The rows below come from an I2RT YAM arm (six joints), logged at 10 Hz.
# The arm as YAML. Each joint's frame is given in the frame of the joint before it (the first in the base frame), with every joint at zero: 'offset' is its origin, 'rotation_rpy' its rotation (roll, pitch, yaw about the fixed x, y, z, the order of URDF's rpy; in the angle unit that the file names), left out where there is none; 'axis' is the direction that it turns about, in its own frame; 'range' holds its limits. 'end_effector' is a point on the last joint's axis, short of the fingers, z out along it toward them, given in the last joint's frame.
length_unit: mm
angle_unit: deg
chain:
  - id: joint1
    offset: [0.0, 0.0, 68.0]
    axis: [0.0, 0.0, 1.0]
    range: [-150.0, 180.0]
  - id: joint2
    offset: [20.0, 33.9, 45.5]
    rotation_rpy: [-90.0, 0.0, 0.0]
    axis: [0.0, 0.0, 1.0]
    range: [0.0, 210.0]
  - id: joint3
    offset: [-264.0, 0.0, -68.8]
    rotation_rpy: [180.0, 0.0, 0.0]
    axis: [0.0, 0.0, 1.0]
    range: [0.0, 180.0]
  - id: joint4
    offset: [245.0, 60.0, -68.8]
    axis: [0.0, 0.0, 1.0]
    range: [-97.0, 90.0]
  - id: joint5
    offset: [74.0, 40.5, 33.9]
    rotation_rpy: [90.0, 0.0, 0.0]
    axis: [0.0, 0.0, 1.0]
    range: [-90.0, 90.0]
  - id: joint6
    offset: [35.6, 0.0, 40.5]
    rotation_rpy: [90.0, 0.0, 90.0]
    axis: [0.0, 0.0, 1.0]
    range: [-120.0, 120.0]
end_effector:
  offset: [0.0, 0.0, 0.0]
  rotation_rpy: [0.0, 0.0, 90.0]
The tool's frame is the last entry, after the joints.
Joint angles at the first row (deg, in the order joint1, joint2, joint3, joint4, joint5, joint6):
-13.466, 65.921, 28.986, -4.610, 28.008, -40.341
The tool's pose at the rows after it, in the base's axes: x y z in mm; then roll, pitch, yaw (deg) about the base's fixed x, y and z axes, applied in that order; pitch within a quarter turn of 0, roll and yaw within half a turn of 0:
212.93, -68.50, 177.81, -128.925, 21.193, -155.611
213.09, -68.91, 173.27, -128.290, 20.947, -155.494
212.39, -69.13, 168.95, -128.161, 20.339, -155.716
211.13, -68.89, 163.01, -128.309, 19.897, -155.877
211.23, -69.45, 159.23, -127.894, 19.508, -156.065
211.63, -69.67, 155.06, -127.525, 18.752, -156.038
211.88, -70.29, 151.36, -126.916, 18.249, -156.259
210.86, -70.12, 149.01, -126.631, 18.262, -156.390
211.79, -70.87, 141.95, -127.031, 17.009, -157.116
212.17, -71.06, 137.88, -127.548, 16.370, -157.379
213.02, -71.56, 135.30, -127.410, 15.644, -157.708
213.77, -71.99, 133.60, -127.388, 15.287, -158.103
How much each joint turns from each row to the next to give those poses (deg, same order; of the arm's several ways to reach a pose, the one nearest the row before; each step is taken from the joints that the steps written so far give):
-0.036, 1.050, -1.265, 2.141, 0.316, -0.239
-0.027, 0.725, -0.912, 2.029, 0.473, -0.463
-0.029, 0.584, -0.704, 0.990, 0.490, -0.221
0.012, 0.686, -1.024, 1.298, 0.198, -0.044
-0.055, 0.801, -0.595, 1.454, 0.568, -0.258
0.052, 0.991, -0.533, 1.399, 0.603, -0.521
-0.031, 0.931, -0.556, 1.626, 0.796, -0.363
0.025, 0.202, -0.612, 0.983, 0.321, 0.010
-0.034, 2.032, -0.307, 1.071, 0.722, 0.067
-0.017, 1.107, -0.142, 0.389, 0.057, 0.097
0.013, 0.975, 0.007, 0.536, 0.645, -0.142
-0.003, 0.710, 0.080, 0.275, 0.442, 0.142

